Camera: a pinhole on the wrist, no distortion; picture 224 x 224 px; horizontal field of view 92.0 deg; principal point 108.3 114.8 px. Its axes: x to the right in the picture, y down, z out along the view. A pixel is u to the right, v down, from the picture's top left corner.
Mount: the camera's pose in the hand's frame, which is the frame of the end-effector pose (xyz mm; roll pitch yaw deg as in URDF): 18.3 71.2 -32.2 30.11 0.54 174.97
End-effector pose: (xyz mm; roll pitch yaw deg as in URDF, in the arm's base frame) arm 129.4 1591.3 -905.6 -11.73 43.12 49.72
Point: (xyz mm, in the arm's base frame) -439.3 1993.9 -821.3
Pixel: 148.0 18.5
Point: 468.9 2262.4 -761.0
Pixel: 28.6 174.6
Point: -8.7 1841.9 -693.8
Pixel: 140.1 126.4
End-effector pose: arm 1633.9 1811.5 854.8 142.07 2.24 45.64
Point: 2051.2 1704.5 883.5
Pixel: 51.0 78.5
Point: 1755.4 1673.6 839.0
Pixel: 131.1 132.3
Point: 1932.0 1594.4 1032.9
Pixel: 108.2 21.9
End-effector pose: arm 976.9 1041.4 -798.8 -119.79 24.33 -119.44
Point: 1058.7 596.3 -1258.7
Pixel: outside the picture
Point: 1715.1 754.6 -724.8
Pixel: outside the picture
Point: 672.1 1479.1 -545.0
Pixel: behind the camera
